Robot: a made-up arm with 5 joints. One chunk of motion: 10 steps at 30 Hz.
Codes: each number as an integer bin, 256 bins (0 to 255) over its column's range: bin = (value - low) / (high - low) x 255, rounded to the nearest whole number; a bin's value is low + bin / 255 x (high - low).
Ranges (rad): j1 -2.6..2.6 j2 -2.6..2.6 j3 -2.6..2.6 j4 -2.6..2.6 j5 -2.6..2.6
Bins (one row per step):
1: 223 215 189 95 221
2: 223 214 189 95 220
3: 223 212 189 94 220
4: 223 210 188 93 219
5: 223 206 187 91 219
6: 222 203 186 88 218
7: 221 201 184 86 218
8: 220 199 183 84 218
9: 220 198 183 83 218
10: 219 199 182 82 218
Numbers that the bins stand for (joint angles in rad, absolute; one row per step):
1: 1.9475 1.7843 1.2541 -0.6627 1.9067
2: 1.9475 1.7639 1.2541 -0.6627 1.8863
3: 1.9475 1.7231 1.2541 -0.6831 1.8863
4: 1.9475 1.6824 1.2337 -0.7035 1.8659
5: 1.9475 1.6008 1.2133 -0.7443 1.8659
6: 1.9271 1.5396 1.1929 -0.8055 1.8455
7: 1.9067 1.4988 1.1522 -0.8463 1.8455
8: 1.8863 1.4580 1.1318 -0.8871 1.8455
9: 1.8863 1.4376 1.1318 -0.9075 1.8455
10: 1.8659 1.4580 1.1114 -0.9278 1.8455

